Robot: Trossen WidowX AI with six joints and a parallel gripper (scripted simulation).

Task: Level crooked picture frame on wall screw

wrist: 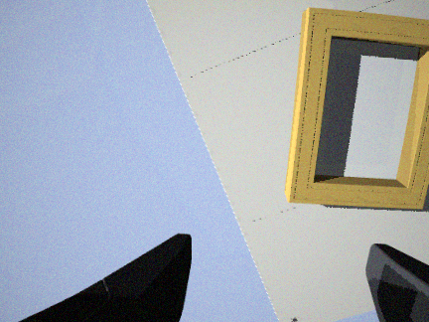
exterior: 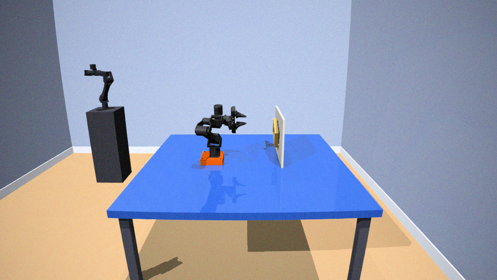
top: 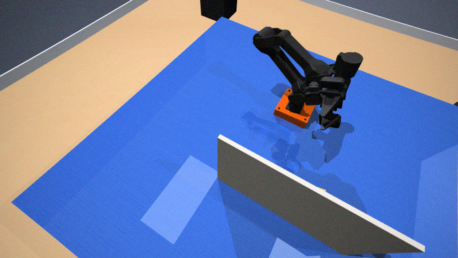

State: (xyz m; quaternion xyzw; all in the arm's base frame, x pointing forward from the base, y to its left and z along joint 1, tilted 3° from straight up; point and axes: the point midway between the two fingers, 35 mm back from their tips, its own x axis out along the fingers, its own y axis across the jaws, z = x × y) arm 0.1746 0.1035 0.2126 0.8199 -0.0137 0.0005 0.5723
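My gripper tip is 210 mm short of the picture frame, 20 mm to the right of it and 90 mm above it. The rest, counted from my gripper tip: wall panel 220 mm ahead, 10 mm to the left, 100 mm below.
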